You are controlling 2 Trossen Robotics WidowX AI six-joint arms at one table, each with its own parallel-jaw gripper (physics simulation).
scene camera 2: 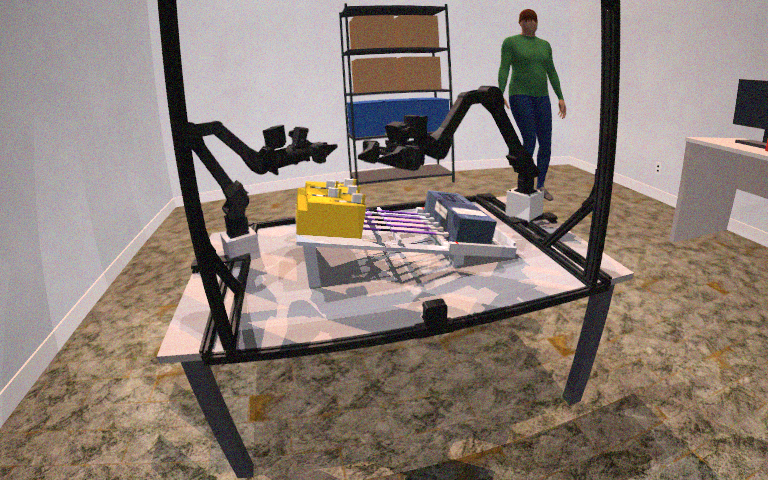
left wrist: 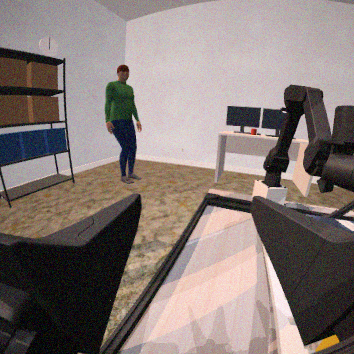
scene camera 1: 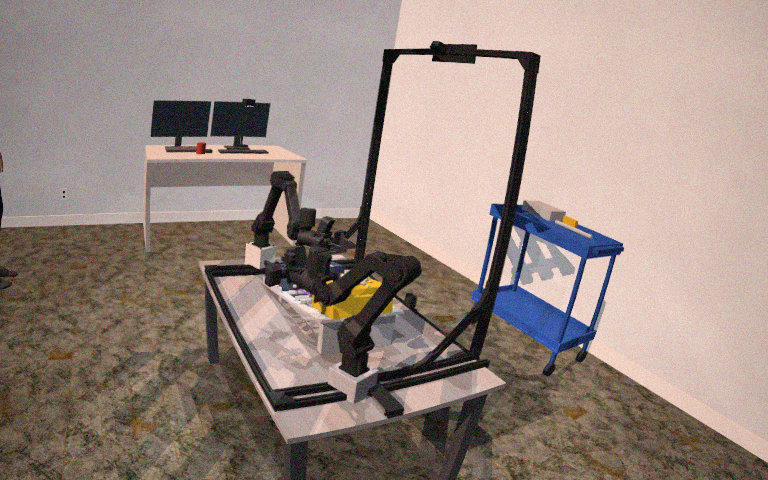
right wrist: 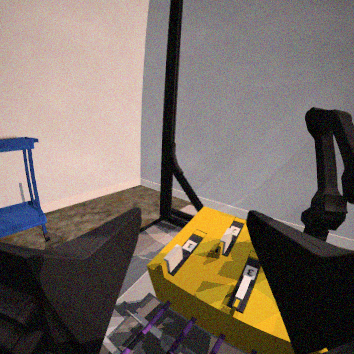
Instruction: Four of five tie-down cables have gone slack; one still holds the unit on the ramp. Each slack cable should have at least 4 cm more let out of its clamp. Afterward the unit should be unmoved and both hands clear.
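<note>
A yellow clamp block (scene camera 1: 353, 302) (scene camera 2: 330, 217) (right wrist: 175, 290) stands on the high end of the white ramp (scene camera 2: 385, 246). Purple cables (scene camera 2: 402, 220) (right wrist: 182, 332) run from it to the dark blue unit (scene camera 2: 472, 223) lower down; which are slack cannot be told. In the right wrist view, lever 1 (right wrist: 175, 257) and a second lever (right wrist: 229, 237) stand raised; the white lever by label 3 (right wrist: 244, 288) looks flatter. My left gripper (scene camera 2: 335, 148) (left wrist: 197, 201) is open and empty above the block. My right gripper (scene camera 2: 362, 151) (right wrist: 194, 216) is open and empty, above the cables near the block.
A black frame (scene camera 1: 523, 130) (scene camera 2: 608, 141) rises over the table (scene camera 1: 308, 424) (scene camera 2: 181, 345). A small black box (scene camera 2: 434, 312) sits at the near rail. A blue cart (scene camera 1: 589, 249), a desk (scene camera 1: 226, 152) and a person in green (scene camera 2: 527, 65) (left wrist: 121, 100) are beyond the table.
</note>
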